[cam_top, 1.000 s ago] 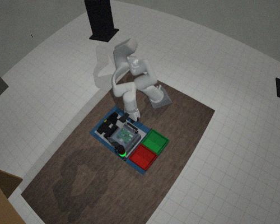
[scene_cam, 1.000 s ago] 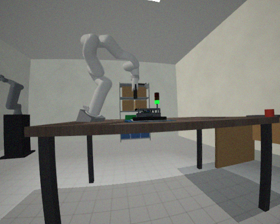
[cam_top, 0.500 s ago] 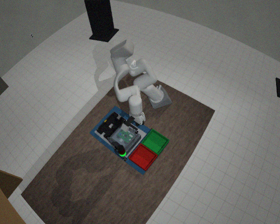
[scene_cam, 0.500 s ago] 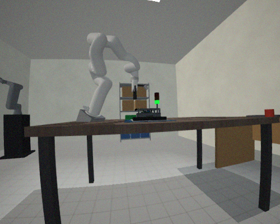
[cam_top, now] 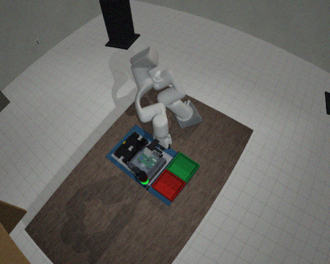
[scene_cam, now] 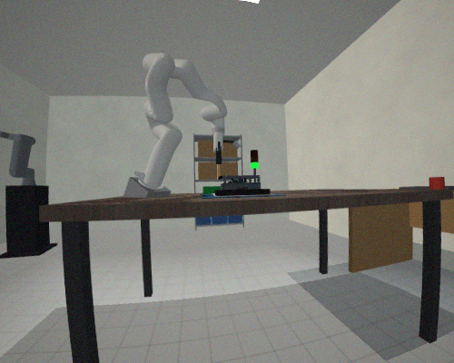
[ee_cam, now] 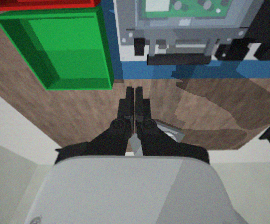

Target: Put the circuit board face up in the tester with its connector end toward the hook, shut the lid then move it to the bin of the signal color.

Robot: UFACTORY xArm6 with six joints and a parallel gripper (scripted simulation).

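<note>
The black latch block lies 10 cm below my hand, 2 cm ahead of it and 1 cm to the right of it. The rest, counted from my hand: tester lid: 10 cm below, 8 cm to the right, 7 cm ahead; tester plate: 12 cm below, 8 cm to the right, 7 cm ahead; green circuit board: 12 cm below, 8 cm to the right, 7 cm ahead.
</note>
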